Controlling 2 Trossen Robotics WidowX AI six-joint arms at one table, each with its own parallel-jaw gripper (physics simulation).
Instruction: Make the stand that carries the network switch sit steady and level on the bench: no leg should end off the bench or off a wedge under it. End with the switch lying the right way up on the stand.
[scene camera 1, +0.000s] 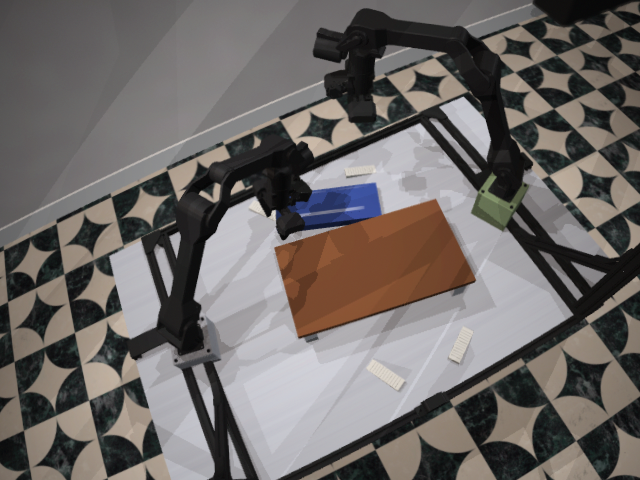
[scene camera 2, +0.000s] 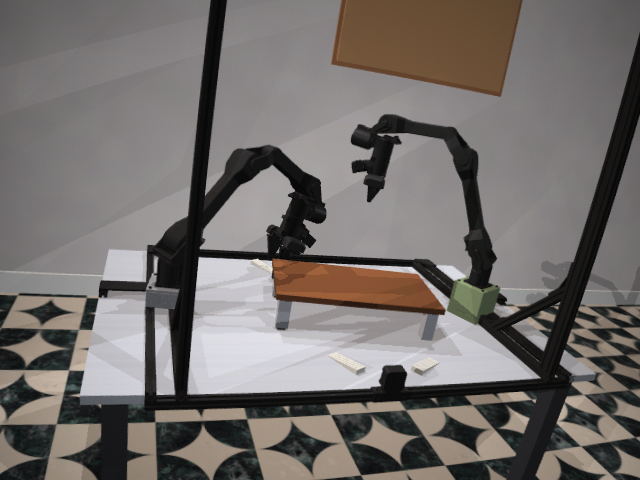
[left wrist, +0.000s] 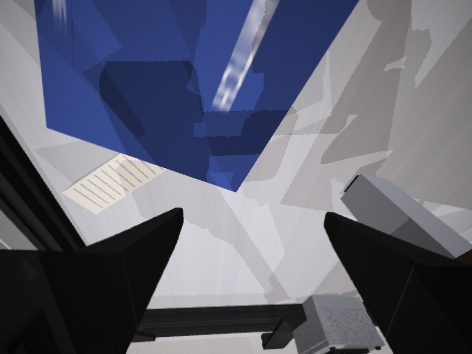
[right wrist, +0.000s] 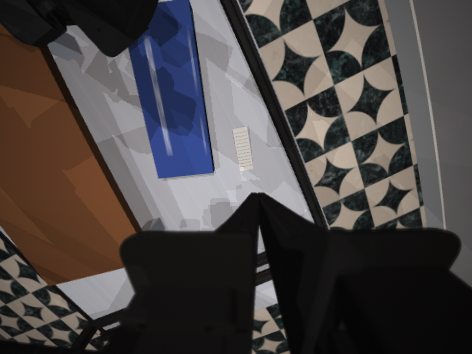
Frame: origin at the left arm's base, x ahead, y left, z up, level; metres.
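Seen in the pictures: left gripper, fingertip midpoint: (scene camera 1: 276, 227) (left wrist: 253, 216); right gripper, fingertip midpoint: (scene camera 2: 368, 202) (right wrist: 257, 199); left arm's base, link origin: (scene camera 1: 189, 339) (scene camera 2: 169, 282) (left wrist: 340, 353); right arm's base, link origin: (scene camera 1: 504, 188) (scene camera 2: 477, 283).
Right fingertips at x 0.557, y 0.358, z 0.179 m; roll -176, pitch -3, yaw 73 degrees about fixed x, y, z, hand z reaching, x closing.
Observation:
Offsets run from my right fingertips to a thing's middle.
The stand, a brown board @(0.088 m back, 0.329 m right, 0.195 m down) (scene camera 1: 372, 268) (scene camera 2: 356, 289) (right wrist: 50, 150) on grey legs, is on the bench. No wedge shows under its two front legs (scene camera 2: 282, 314) (scene camera 2: 428, 326); the far feet are mostly hidden. The blue switch @(0.131 m back, 0.089 m right, 0.231 m down) (scene camera 1: 356, 198) (left wrist: 165, 30) (right wrist: 170, 100) lies flat on the bench behind the stand, a pale stripe on top; I cannot tell whether it is the right way up. My left gripper (scene camera 1: 276, 224) (scene camera 2: 277, 254) (left wrist: 253, 216) is open and empty near the switch's left end. My right gripper (scene camera 1: 361, 116) (scene camera 2: 370, 198) (right wrist: 257, 199) is shut and empty, high at the back.
Cream ribbed wedges lie loose: one @(0.001 m back, 0.006 m left, 0.241 m down) (scene camera 1: 360, 170) (right wrist: 243, 149) behind the switch, one @(0.301 m back, 0.027 m right, 0.241 m down) (scene camera 1: 261, 208) (scene camera 2: 262, 266) (left wrist: 112, 182) by its left end, two @(0.141 m back, 0.566 m right, 0.241 m down) (scene camera 1: 385, 375) (scene camera 2: 346, 362) @(0.053 m ahead, 0.559 m right, 0.241 m down) (scene camera 1: 460, 344) (scene camera 2: 425, 366) in front of the stand. A black frame (scene camera 2: 289, 403) borders the bench.

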